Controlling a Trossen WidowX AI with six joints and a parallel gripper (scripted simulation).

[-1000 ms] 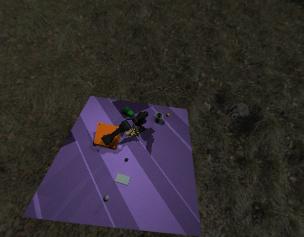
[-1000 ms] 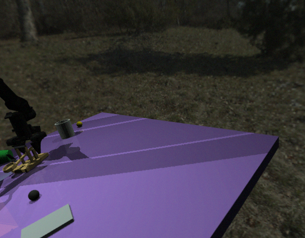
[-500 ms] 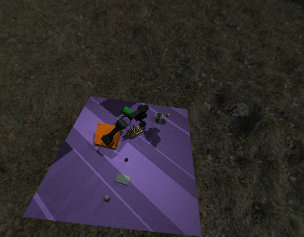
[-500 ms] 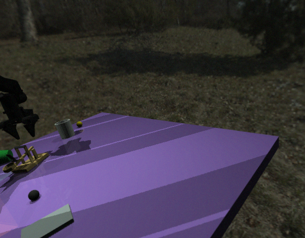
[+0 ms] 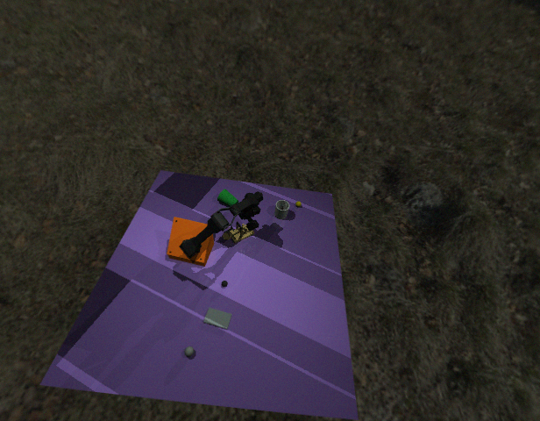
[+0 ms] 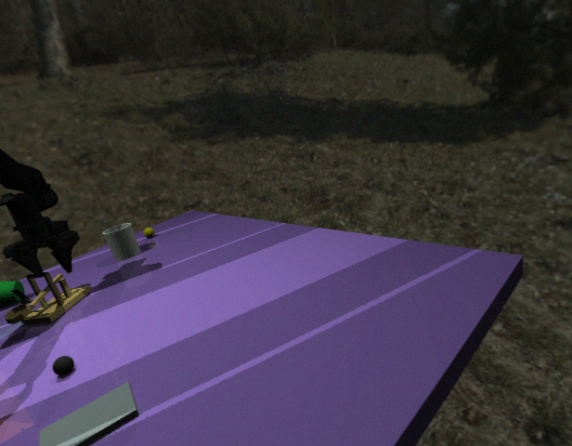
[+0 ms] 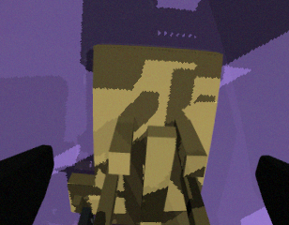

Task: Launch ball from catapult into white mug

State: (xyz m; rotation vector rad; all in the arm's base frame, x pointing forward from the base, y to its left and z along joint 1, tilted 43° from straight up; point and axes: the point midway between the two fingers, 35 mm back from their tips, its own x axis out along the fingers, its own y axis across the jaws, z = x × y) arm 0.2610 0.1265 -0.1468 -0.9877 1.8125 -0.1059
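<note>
My gripper tip is now 35 cm to the left of the black ball, 8 cm past it and 6 cm above it. Also, from my gripper tip: yellow ball (35 cm ahead, 26 cm to the left, 6 cm below); white mug (22 cm ahead, 17 cm to the left, 5 cm below); wooden catapult (6 cm behind, 3 cm to the right, 3 cm below).
</note>
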